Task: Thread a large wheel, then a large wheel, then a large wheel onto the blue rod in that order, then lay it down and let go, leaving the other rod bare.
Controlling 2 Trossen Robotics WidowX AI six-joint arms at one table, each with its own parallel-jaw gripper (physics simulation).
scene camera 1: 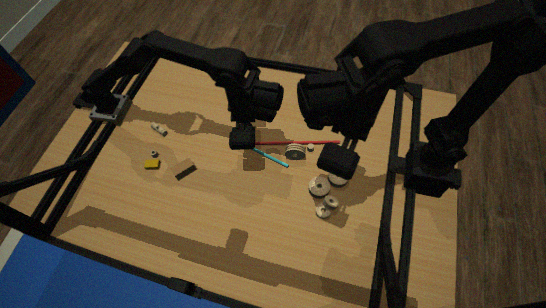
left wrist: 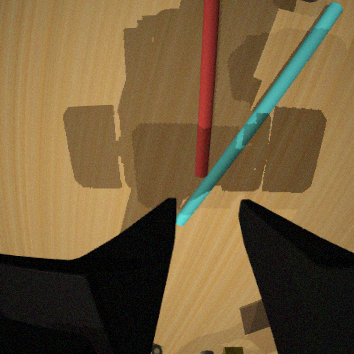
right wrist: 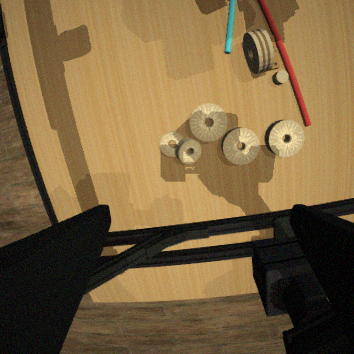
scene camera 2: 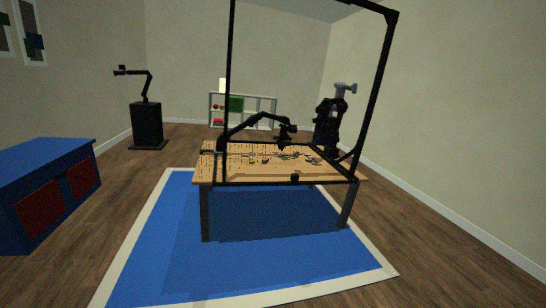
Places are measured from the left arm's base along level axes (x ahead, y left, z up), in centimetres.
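Pixels of known places: left gripper, fingertip midpoint: (left wrist: 207,206) (scene camera 2: 280,150); right gripper, fingertip midpoint: (right wrist: 201,213) (scene camera 2: 319,134); left arm's base at its link origin: (scene camera 1: 108,105) (scene camera 2: 220,150); right arm's base at its link origin: (scene camera 1: 434,160) (right wrist: 298,290) (scene camera 2: 332,147).
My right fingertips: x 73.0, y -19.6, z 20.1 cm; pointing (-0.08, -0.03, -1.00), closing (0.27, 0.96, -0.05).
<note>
For each thing: its top centre in the pictures, then the offset to it from my right fingertips.
- blue rod at its top centre: (left wrist: 253,126) (scene camera 1: 260,151) dx -21.0, dy +11.3, dz -22.9 cm
- red rod at its top centre: (right wrist: 280,41) (scene camera 1: 293,141) dx -12.1, dy +15.9, dz -22.9 cm
- small white cylinder at its top centre: (right wrist: 282,75) (scene camera 1: 310,146) dx -7.1, dy +14.7, dz -22.1 cm
- yellow block at its top centre: (scene camera 1: 151,163) dx -51.4, dy +2.6, dz -22.3 cm
- brown block at its top centre: (left wrist: 268,340) (scene camera 1: 181,166) dx -41.3, dy +2.3, dz -20.8 cm
The blue rod (scene camera 1: 272,158) (left wrist: 285,84) (right wrist: 230,30) lies on the table, its near end beside an end of the red rod (scene camera 1: 300,143) (left wrist: 207,75) (right wrist: 295,85). No wheel shows on either. Three large pale wheels (right wrist: 220,129) (right wrist: 251,152) (right wrist: 298,144) lie flat in the right wrist view, beside two small wheels (right wrist: 167,139) (right wrist: 195,157). My left gripper (scene camera 1: 242,139) (left wrist: 207,206) is partly open and empty, above the table near the blue rod's near end. My right gripper (scene camera 1: 338,160) (right wrist: 201,213) is wide open and empty, high above the large wheels' side of the table.
A dark-faced, striped round piece (scene camera 1: 295,151) (right wrist: 259,51) stands on edge by the red rod, with a small white cylinder (scene camera 1: 310,147) (right wrist: 281,77). A yellow block (scene camera 1: 152,164), a brown block (scene camera 1: 186,169) and small pale parts lie at the left. Black frame rails run along the table's sides.
</note>
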